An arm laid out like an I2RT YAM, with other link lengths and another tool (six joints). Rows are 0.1 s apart.
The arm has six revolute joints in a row. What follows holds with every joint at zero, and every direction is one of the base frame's. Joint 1 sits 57.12 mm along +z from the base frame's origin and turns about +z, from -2.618 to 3.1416 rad. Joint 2 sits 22.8 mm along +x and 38.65 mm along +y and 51.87 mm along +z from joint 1 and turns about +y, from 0 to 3.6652 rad. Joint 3 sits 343.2 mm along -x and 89.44 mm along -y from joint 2 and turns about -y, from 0 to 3.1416 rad. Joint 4 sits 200.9 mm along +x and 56.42 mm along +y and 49.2 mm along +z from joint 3 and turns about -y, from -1.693 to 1.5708 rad. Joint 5 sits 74 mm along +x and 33.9 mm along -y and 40.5 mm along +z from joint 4 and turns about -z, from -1.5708 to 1.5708 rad. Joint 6 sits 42.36 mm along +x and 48.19 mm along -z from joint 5 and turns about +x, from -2.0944 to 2.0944 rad. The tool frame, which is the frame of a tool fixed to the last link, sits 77 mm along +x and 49 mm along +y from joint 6; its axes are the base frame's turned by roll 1.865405, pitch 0.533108 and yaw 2.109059 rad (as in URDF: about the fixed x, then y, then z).
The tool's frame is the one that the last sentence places.
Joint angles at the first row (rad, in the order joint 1, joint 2, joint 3, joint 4, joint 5, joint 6):
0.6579, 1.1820, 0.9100, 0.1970, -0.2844, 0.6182
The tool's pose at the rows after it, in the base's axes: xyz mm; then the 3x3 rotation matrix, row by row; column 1 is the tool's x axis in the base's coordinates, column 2 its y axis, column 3 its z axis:
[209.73 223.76 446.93], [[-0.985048 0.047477 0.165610], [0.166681 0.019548 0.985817], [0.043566 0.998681 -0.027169]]
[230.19 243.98 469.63], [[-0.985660 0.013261 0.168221], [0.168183 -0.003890 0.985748], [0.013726 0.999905 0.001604]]
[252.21 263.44 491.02], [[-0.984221 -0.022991 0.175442], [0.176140 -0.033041 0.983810], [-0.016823 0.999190 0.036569]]
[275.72 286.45 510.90], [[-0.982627 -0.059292 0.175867], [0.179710 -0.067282 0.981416], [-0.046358 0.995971 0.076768]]
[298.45 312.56 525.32], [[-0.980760 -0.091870 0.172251], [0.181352 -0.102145 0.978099], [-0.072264 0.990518 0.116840]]
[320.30 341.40 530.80], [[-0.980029 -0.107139 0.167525], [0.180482 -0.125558 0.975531], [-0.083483 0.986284 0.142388]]
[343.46 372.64 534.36], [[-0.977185 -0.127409 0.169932], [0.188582 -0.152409 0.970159], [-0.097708 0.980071 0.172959]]
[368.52 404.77 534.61], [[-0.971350 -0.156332 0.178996], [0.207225 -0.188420 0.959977], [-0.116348 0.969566 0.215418]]
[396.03 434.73 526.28], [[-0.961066 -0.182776 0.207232], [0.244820 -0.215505 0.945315], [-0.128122 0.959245 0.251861]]
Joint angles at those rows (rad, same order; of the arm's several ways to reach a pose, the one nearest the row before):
0.6819, 1.2591, 1.0126, 0.2012, -0.2650, 0.6174
0.6948, 1.3464, 1.1370, 0.2046, -0.2497, 0.6140
0.7014, 1.4357, 1.2633, 0.2138, -0.2352, 0.6128
0.7109, 1.5371, 1.4025, 0.2264, -0.2230, 0.6147
0.7265, 1.6440, 1.5398, 0.2444, -0.2073, 0.6178
0.7460, 1.7535, 1.6733, 0.2486, -0.1898, 0.6220
0.7662, 1.8751, 1.8305, 0.2470, -0.1631, 0.6239
0.7837, 2.0125, 2.0105, 0.2512, -0.1295, 0.6254
0.7960, 2.1586, 2.2021, 0.2439, -0.0818, 0.6224

